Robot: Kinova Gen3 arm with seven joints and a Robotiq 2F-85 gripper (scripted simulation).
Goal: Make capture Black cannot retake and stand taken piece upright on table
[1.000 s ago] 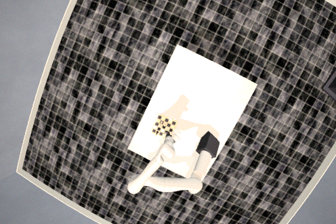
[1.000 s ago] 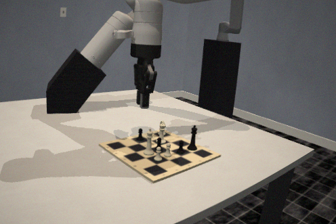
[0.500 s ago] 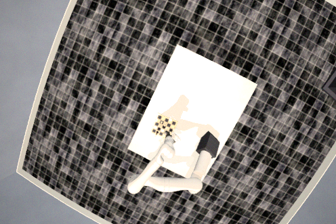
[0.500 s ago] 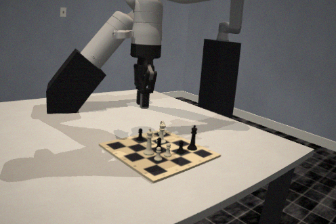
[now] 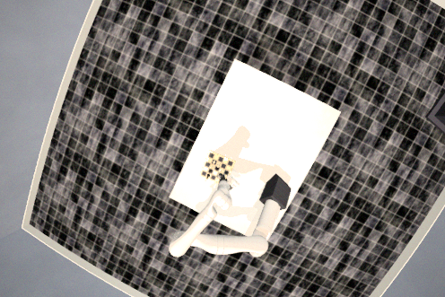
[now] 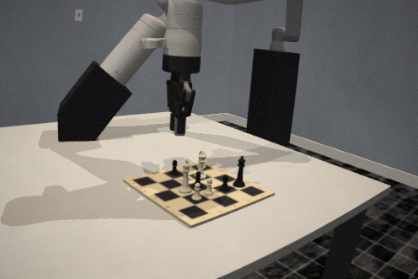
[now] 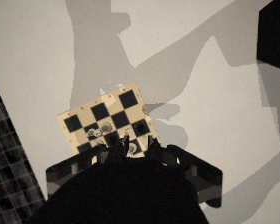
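Now: hand 70 mm short of the board, 20 mm to the right of it and 110 mm above it. Round my hand: tall white piece 80 mm ahead, 20 mm to the right, 80 mm below; tall black piece 90 mm ahead, 100 mm to the left, 80 mm below.
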